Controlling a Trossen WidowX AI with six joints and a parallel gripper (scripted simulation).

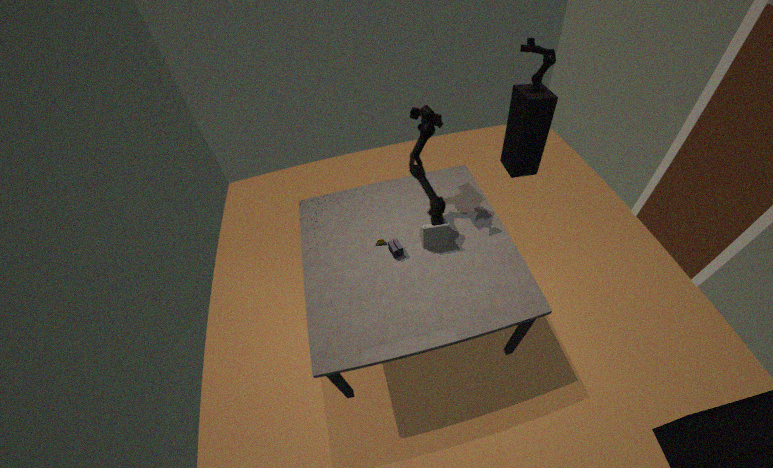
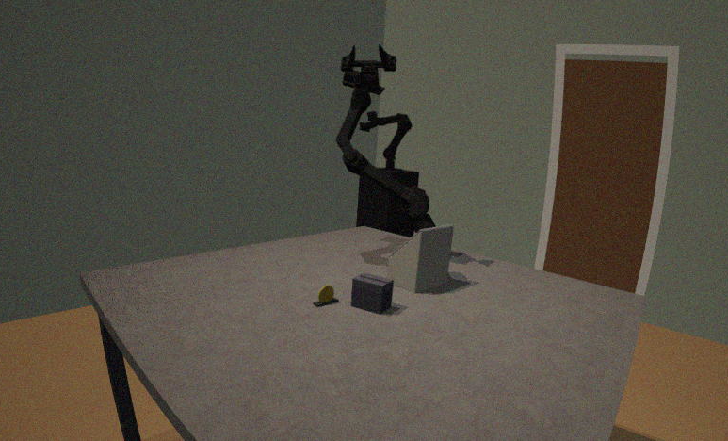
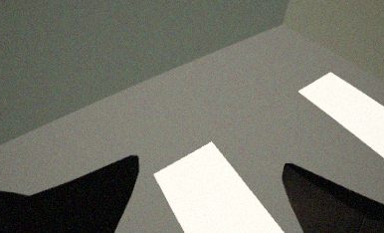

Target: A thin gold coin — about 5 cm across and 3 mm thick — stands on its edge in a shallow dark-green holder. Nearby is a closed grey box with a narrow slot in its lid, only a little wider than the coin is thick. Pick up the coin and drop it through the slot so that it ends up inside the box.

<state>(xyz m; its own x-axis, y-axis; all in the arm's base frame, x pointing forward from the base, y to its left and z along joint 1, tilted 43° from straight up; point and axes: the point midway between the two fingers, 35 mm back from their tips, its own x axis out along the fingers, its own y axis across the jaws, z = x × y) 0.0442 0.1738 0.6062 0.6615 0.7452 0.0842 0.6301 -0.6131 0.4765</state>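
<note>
Right now my gripper tip is 290 mm short of the gold coin, 220 mm to the right of it and 710 mm above it.
</note>
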